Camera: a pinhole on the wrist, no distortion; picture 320 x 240 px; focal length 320.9 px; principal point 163.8 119.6 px. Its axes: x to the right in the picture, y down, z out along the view. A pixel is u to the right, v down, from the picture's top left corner.
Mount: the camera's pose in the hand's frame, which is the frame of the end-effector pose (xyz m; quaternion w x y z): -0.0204 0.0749 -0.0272 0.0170 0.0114 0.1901 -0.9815
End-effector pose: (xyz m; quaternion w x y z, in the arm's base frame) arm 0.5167 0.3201 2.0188 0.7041 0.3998 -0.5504 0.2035
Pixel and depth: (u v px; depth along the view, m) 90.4 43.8 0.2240
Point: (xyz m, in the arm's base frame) 0.3707 0.1824 2.0716
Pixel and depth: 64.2 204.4 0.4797
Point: 0.4844 -0.1241 2.0906
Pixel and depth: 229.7 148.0 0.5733
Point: 0.3141 -0.1505 1.8541
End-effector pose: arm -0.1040 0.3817 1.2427 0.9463 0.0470 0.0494 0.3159
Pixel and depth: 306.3 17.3 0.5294
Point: -0.2707 0.2102 1.7782
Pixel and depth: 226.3 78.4 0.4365
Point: -0.1233 0.2591 1.6377
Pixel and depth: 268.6 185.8 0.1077
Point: -0.1488 0.3544 1.3107
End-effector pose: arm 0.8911 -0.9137 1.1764 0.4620 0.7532 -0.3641 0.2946
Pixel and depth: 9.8 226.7 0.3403
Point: 1.1229 -1.1341 1.1131
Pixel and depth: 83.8 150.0 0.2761
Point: 0.9815 -1.1119 1.0988
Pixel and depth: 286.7 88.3 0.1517
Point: 0.8332 -1.0073 1.0806
